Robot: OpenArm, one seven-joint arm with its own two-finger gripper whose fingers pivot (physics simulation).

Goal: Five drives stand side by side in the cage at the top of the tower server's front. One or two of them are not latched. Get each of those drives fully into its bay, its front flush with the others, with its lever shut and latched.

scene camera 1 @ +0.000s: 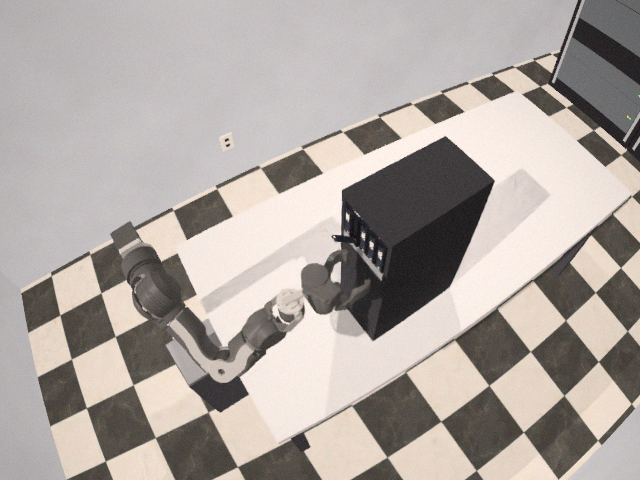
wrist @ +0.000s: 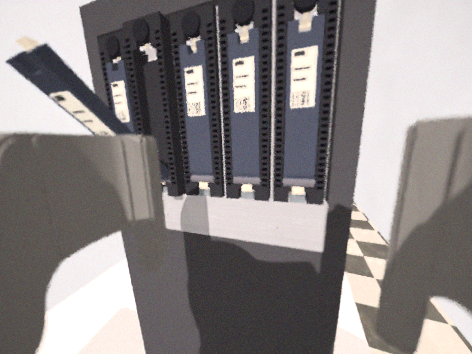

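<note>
The black tower server (scene camera 1: 418,188) (wrist: 260,295) has five drives at the top of its front. In the wrist view the second drive from the left (wrist: 152,95) stands a little proud of its neighbours, and its blue lever (wrist: 82,100) (scene camera 1: 341,238) is swung out toward the left. The far-left drive (wrist: 119,97), the middle drive (wrist: 194,130), the fourth drive (wrist: 244,130) and the far-right drive (wrist: 301,125) have their levers upright against their fronts. My gripper (scene camera 1: 356,268) (wrist: 251,210) is open and empty, in front of the tower below the cage. Its left finger hides the lever's lower part.
A pale strip (wrist: 245,225) runs below the cage. The tower stands on a white table (scene camera 1: 522,129). My arm (scene camera 1: 263,330) reaches over the table from its left end. A rack cabinet (scene camera 1: 594,67) stands beyond the table's far right end.
</note>
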